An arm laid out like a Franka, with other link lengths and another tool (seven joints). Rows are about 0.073 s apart.
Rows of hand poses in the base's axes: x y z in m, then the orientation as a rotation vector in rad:
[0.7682 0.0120 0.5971 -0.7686 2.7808 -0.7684]
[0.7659 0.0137 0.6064 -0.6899 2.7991 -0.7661]
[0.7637 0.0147 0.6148 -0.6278 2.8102 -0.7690]
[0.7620 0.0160 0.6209 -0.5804 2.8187 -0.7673]
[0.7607 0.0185 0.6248 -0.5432 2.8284 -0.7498]
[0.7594 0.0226 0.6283 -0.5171 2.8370 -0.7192]
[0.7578 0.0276 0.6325 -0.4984 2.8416 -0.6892]
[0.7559 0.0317 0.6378 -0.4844 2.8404 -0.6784]
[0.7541 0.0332 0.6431 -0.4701 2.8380 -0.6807]
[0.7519 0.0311 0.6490 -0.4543 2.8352 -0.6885]
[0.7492 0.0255 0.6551 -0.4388 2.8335 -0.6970]
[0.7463 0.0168 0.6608 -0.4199 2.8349 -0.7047]
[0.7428 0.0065 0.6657 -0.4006 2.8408 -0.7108]
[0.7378 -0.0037 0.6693 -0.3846 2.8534 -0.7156]
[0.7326 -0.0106 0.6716 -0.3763 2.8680 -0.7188]
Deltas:
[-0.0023 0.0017 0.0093 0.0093 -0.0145 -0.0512]
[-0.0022 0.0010 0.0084 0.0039 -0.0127 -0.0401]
[-0.0017 0.0013 0.0061 0.0055 -0.0093 -0.0304]
[-0.0013 0.0025 0.0039 0.0152 -0.0056 -0.0233]
[-0.0013 0.0041 0.0035 0.0230 -0.0038 -0.0150]
[-0.0016 0.0050 0.0042 0.0219 -0.0046 -0.0094]
[-0.0019 0.0041 0.0053 0.0085 -0.0064 -0.0069]
[-0.0018 0.0015 0.0053 -0.0003 -0.0063 -0.0082]
[-0.0022 -0.0021 0.0059 -0.0040 -0.0065 -0.0096]
[-0.0027 -0.0056 0.0061 -0.0045 -0.0052 -0.0099]
[-0.0029 -0.0087 0.0057 -0.0036 -0.0033 -0.0129]
[-0.0035 -0.0103 0.0049 -0.0023 0.0007 -0.0144]
[-0.0050 -0.0102 0.0036 -0.0015 0.0078 -0.0142]
[-0.0052 -0.0069 0.0023 -0.0009 0.0117 -0.0099]

